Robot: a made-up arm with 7 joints. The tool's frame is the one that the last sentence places.
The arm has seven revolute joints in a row. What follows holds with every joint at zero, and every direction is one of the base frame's. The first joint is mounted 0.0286 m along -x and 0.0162 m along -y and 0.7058 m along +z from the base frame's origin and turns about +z. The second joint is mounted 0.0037 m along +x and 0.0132 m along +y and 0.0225 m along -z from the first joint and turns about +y. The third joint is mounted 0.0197 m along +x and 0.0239 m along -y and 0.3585 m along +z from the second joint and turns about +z. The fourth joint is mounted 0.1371 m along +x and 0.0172 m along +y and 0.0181 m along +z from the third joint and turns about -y. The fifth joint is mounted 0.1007 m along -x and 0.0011 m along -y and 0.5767 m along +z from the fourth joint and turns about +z. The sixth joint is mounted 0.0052 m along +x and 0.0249 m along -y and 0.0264 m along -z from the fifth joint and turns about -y. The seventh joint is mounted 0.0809 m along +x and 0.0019 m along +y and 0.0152 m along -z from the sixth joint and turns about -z. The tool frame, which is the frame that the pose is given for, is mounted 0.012 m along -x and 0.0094 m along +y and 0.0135 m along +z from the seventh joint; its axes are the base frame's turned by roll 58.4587, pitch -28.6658 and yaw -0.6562 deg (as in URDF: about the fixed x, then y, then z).
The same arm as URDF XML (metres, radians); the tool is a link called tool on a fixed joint. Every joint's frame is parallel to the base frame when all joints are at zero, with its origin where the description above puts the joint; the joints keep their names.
<robot name="arm">
<link name="base"/>
<link name="link1"/>
<link name="link2"/>
<link name="link3"/>
<link name="link4"/>
<link name="link5"/>
<link name="link6"/>
<link name="link7"/>
<link name="tool"/>
<joint name="joint 1" type="continuous"><parent link="base"/><child link="link1"/><origin xyz="-0.0286 -0.0162 0.7058" rpy="0 0 0"/><axis xyz="0 0 1"/></joint>
<joint name="joint 2" type="continuous"><parent link="link1"/><child link="link2"/><origin xyz="0.0037 0.0132 -0.0225" rpy="0 0 0"/><axis xyz="0 1 0"/></joint>
<joint name="joint 3" type="continuous"><parent link="link2"/><child link="link3"/><origin xyz="0.0197 -0.0239 0.3585" rpy="0 0 0"/><axis xyz="0 0 1"/></joint>
<joint name="joint 4" type="continuous"><parent link="link3"/><child link="link4"/><origin xyz="0.1371 0.0172 0.0181" rpy="0 0 0"/><axis xyz="0 -1 0"/></joint>
<joint name="joint 5" type="continuous"><parent link="link4"/><child link="link5"/><origin xyz="-0.1007 -0.0011 0.5767" rpy="0 0 0"/><axis xyz="0 0 1"/></joint>
<joint name="joint 6" type="continuous"><parent link="link5"/><child link="link6"/><origin xyz="0.0052 -0.0249 -0.0264" rpy="0 0 0"/><axis xyz="0 -1 0"/></joint>
<joint name="joint 7" type="continuous"><parent link="link6"/><child link="link7"/><origin xyz="0.0809 0.0019 -0.0152" rpy="0 0 0"/><axis xyz="0 0 -1"/></joint>
<joint name="tool_fixed" type="fixed"><parent link="link7"/><child link="tool"/><origin xyz="-0.012 0.0094 0.0135" rpy="1.0203 -0.5003 -0.0115"/></joint>
</robot>

